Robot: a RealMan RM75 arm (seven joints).
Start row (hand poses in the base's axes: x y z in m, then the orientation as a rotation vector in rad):
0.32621, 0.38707, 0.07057, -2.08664, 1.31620, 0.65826
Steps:
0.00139, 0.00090, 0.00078, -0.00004, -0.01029, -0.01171
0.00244, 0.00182, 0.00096, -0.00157, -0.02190, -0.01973
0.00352, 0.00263, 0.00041, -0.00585, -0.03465, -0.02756
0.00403, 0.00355, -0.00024, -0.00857, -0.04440, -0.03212
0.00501, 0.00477, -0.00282, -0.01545, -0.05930, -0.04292
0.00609, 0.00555, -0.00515, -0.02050, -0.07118, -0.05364
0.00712, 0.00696, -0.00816, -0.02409, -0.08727, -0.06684
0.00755, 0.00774, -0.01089, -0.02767, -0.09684, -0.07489
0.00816, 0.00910, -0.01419, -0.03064, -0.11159, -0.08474
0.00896, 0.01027, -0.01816, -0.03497, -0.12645, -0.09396
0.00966, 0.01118, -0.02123, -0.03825, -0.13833, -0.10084
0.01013, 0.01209, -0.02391, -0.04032, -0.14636, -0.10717
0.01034, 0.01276, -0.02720, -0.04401, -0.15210, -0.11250
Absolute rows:
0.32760, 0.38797, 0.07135, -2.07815, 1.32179, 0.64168
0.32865, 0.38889, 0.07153, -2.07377, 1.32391, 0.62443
0.32973, 0.38970, 0.07098, -2.07169, 1.32677, 0.60454
0.33024, 0.39062, 0.07033, -2.07074, 1.32724, 0.59024
0.33122, 0.39184, 0.06775, -2.06825, 1.33307, 0.56531
0.33230, 0.39262, 0.06542, -2.06412, 1.33936, 0.54479
0.33333, 0.39403, 0.06241, -2.05691, 1.34462, 0.51937
0.33376, 0.39481, 0.05968, -2.05349, 1.34870, 0.50338
0.33437, 0.39617, 0.05638, -2.04822, 1.35105, 0.48128
0.33517, 0.39734, 0.05241, -2.04439, 1.35344, 0.45859
0.33587, 0.39825, 0.04934, -2.04149, 1.35473, 0.44079
0.33634, 0.39916, 0.04666, -2.03800, 1.35702, 0.42815
0.33655, 0.39983, 0.04337, -2.03649, 1.36063, 0.41752

